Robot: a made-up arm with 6 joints.
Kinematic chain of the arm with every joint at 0, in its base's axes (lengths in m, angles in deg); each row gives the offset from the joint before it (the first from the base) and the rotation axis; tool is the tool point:
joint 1: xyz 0 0 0.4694 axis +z
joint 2: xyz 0 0 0 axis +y
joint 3: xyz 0 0 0.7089 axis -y
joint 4: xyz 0 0 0 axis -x
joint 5: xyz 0.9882 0 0 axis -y
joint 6: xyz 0 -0.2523 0 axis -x
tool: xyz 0 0 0
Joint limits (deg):
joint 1: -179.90..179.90
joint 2: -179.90..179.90
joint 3: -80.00..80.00
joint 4: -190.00..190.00
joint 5: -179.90..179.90
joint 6: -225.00..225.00
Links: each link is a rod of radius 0.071 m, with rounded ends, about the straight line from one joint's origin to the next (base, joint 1, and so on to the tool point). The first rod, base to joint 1, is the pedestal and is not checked.
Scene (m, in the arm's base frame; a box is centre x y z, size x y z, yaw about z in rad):
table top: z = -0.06
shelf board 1: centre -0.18 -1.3 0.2 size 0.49 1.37 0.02 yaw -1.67
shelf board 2: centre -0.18 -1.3 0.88 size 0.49 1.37 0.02 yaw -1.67
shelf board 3: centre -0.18 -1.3 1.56 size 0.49 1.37 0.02 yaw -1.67
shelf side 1: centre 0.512 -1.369 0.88 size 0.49 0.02 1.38 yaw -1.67
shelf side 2: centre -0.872 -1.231 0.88 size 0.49 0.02 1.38 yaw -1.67
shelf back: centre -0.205 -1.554 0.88 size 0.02 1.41 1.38 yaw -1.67
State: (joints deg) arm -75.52 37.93 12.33 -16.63 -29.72 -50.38
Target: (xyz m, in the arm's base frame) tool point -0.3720 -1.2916 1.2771
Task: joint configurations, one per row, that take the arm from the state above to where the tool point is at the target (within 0.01 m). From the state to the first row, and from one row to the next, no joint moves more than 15 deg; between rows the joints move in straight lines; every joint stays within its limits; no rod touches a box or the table.
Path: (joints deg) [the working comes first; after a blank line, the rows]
Joints at the target: -95.37 29.64 42.98 -8.55 -29.72 -50.38
Straight joint move there: touches shelf board 2.

1: -71.82 25.99 -2.11 -20.67 -29.72 -50.38
2: -68.12 14.05 -16.56 -24.71 -29.72 -50.38
3: -64.42 2.11 -31.00 -28.76 -29.72 -50.38
4: -74.93 -2.44 -20.74 -25.54 -29.72 -50.38
5: -85.44 -7.00 -10.48 -22.33 -29.72 -50.38
6: -95.95 -11.55 -0.22 -19.12 -29.72 -50.38
7: -95.75 2.18 14.18 -15.60 -29.72 -50.38
8: -95.56 15.91 28.58 -12.07 -29.72 -50.38
9: -95.37 29.64 42.98 -8.55 -29.72 -50.38

